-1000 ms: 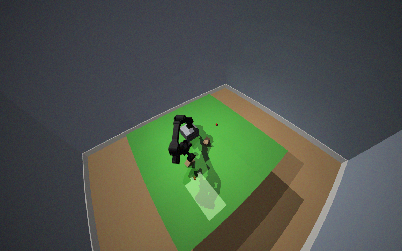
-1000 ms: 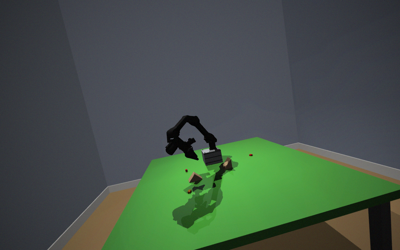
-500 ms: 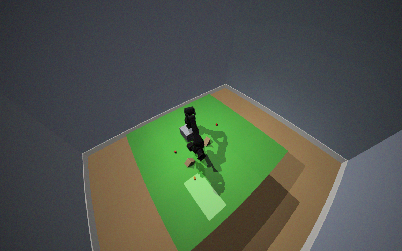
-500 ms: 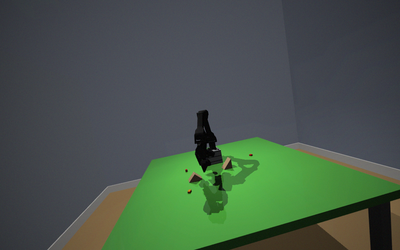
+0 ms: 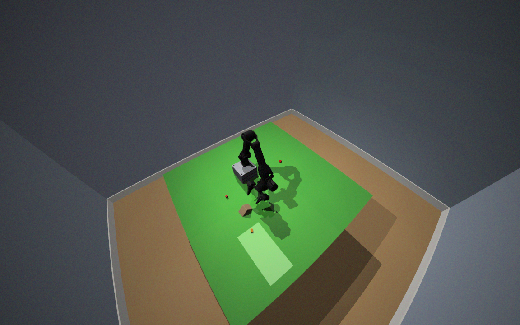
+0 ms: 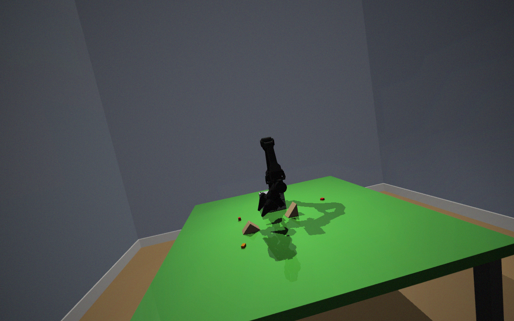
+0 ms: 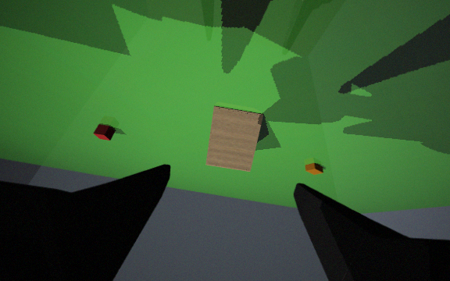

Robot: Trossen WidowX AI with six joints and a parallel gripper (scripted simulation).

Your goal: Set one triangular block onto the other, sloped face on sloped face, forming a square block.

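Now: gripper tip 70 mm to the left of the triangular block, 60 mm above it and 10 mm short of it. Also, from my gripper tip: orange piece: 170 mm ahead, 100 mm to the right, 80 mm below; then red cube: 160 mm behind, 140 mm to the right, 70 mm below.
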